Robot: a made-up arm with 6 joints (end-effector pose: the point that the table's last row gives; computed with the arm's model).
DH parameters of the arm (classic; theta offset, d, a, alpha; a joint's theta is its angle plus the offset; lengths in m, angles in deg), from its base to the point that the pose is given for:
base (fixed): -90 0.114 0 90
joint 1: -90 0.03 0.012 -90
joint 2: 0 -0.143 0.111 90
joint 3: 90 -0.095 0.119 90
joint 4: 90 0.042 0.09 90
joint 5: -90 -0.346 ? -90
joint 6: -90 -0.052 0.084 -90
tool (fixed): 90 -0.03 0 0
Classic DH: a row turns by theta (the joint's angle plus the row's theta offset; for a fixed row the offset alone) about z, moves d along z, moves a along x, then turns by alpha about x.
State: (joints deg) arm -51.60 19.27 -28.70 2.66 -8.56 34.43
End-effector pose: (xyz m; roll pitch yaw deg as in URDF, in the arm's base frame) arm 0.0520 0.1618 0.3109 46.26 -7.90 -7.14
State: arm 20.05 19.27 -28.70 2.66 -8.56 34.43
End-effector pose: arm 0.0520 0.2378 0.0224 -26.31 -9.22 5.33
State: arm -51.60 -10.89 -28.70 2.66 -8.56 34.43
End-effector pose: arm 0.0447 0.1949 0.2846 47.81 10.63 16.74
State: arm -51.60 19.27 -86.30 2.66 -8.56 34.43
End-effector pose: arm 0.0348 0.0433 0.2406 103.33 -16.50 -7.44
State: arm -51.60 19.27 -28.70 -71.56 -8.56 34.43
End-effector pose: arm -0.1421 0.1851 0.0637 -12.83 -72.29 51.44
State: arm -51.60 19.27 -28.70 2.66 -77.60 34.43
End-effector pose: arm 0.1038 0.2526 0.3004 44.81 5.76 60.71
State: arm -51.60 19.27 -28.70 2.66 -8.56 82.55
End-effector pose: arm 0.0386 0.1145 0.3645 -1.86 -7.90 -7.14
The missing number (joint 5, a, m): 0.054
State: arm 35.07 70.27 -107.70 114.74 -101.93 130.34
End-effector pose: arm 0.4587 0.4392 0.1269 16.83 17.73 116.11
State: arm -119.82 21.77 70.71 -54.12 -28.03 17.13
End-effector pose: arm -0.0972 0.0943 0.3143 18.06 -6.21 37.53
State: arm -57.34 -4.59 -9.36 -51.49 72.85 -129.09
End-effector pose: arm -0.3226 0.1836 0.2577 -98.94 -35.47 -71.27
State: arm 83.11 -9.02 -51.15 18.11 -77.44 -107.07
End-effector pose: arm 0.1051 0.0696 -0.2808 49.80 52.68 -80.52
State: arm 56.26 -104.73 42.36 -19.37 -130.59 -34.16
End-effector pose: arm -0.2267 0.2459 0.0632 -70.78 -71.18 139.68
